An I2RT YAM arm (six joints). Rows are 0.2 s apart.
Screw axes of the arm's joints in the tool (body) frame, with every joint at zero. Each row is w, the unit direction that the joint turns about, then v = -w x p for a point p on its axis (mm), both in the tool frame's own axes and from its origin. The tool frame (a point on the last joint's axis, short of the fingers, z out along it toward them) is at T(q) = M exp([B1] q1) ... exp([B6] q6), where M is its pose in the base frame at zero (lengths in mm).
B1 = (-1, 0, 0, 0, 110.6, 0)
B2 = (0, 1, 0, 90.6, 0, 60)
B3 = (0, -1, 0, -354.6, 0, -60)
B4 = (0, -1, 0, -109.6, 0, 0)
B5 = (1, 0, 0, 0, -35.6, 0)
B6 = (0, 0, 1, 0, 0, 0)
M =
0 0 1 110.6
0 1 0 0
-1 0 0 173.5
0 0 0 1
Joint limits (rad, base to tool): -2.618..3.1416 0..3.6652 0..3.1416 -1.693..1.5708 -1.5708..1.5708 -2.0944..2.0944
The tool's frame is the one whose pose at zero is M.
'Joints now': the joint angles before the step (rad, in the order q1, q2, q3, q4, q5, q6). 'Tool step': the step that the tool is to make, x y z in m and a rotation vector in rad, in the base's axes. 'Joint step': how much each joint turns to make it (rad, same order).
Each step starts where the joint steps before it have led.
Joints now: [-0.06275 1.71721 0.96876 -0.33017 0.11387 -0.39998]
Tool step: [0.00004 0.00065 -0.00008 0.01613 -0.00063 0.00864]
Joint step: [0.00001 0.00001 0.00002 -0.00039 -0.01830 0.00002]
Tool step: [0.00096 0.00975 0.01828 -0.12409 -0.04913 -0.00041]
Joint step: [0.04311 -0.04427 0.01409 -0.00038 0.12741 -0.02327]
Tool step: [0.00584 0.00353 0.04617 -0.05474 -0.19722 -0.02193]
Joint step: [0.01754 -0.09002 0.04426 0.06370 0.06561 -0.00039]
